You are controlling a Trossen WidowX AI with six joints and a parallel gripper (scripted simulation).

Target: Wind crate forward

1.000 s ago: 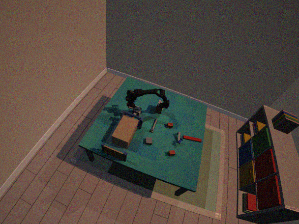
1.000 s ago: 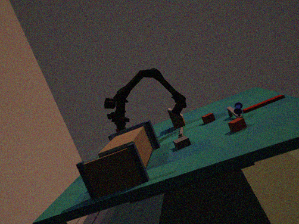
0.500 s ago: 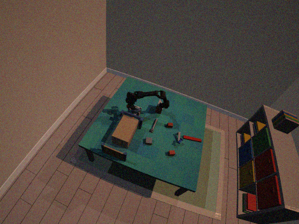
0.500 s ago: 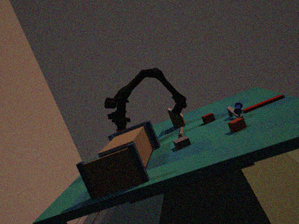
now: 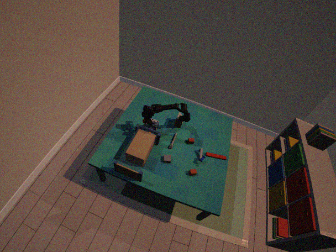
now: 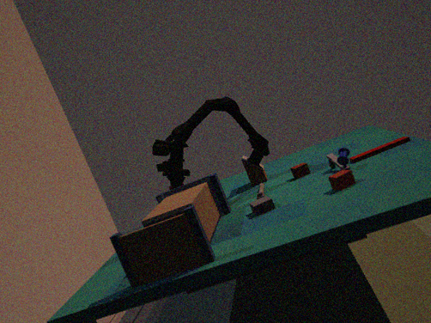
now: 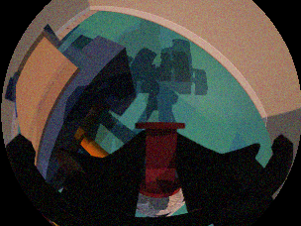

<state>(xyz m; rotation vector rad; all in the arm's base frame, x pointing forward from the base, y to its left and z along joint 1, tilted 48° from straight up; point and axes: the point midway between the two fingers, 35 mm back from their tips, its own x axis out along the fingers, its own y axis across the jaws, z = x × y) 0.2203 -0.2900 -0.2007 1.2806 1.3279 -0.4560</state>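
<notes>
Right now my gripper tip is 4 cm to the right of the red-knobbed handle, 3 cm past it and 3 cm above it. The rest, counted from my gripper tip: red knob 2 cm to the left, 1 cm behind; then winch 10 cm below, 9 cm to the left, 9 cm behind; then steel frame 9 cm ahead, 8 cm to the left, 3 cm below.
</notes>
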